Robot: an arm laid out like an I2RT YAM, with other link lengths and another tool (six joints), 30 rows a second.
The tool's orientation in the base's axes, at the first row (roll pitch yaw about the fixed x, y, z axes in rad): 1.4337 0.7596 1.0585
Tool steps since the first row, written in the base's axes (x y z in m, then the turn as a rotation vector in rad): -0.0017 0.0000 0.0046 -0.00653 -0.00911 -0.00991; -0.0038 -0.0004 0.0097 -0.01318 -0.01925 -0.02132; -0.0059 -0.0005 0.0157 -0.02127 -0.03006 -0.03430; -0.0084 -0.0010 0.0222 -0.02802 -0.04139 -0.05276; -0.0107 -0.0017 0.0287 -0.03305 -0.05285 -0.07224; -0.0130 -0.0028 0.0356 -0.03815 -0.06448 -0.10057; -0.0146 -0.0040 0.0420 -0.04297 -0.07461 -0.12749; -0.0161 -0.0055 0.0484 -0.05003 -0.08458 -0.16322
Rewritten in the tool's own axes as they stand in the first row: -0.0038 0.0029 -0.0011 -0.00125 -0.01455 -0.00325; -0.0083 0.0059 -0.0023 -0.00217 -0.03089 -0.00633; -0.0132 0.0097 -0.0036 -0.00294 -0.04910 -0.01062; -0.0189 0.0135 -0.0050 0.00021 -0.07131 -0.01401; -0.0246 0.0172 -0.0062 0.00460 -0.09397 -0.01589; -0.0309 0.0209 -0.0072 0.01494 -0.12311 -0.01865; -0.0366 0.0244 -0.0075 0.02537 -0.15019 -0.02161; -0.0425 0.0277 -0.0076 0.04116 -0.18397 -0.02755
